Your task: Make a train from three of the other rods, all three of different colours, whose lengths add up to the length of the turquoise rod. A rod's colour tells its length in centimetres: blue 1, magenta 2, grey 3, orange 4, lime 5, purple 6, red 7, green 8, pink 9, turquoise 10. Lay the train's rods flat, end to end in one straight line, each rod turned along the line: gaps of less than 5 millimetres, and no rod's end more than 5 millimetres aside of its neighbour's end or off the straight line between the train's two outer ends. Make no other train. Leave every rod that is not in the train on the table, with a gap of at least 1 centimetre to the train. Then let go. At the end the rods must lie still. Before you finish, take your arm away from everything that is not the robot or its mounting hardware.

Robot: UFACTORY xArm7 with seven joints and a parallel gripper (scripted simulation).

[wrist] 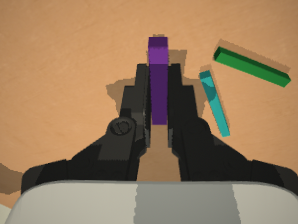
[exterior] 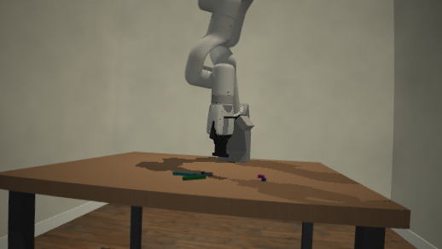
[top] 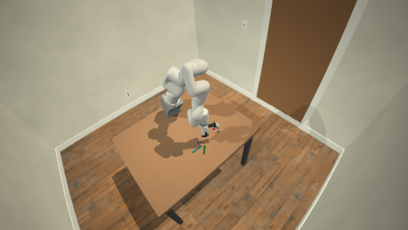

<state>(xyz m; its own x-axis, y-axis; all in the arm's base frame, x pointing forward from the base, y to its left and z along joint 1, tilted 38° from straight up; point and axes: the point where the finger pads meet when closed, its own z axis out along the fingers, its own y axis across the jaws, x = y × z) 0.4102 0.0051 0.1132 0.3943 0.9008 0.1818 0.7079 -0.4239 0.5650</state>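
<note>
My gripper is now 2 cm past the small grey rod, 4 cm to the left of it and 9 cm above it. Round my hand: green rod 6 cm ahead, 7 cm to the right, 9 cm below; purple rod 2 cm below; turquoise rod 1 cm ahead, 11 cm to the right, 9 cm below.
</note>
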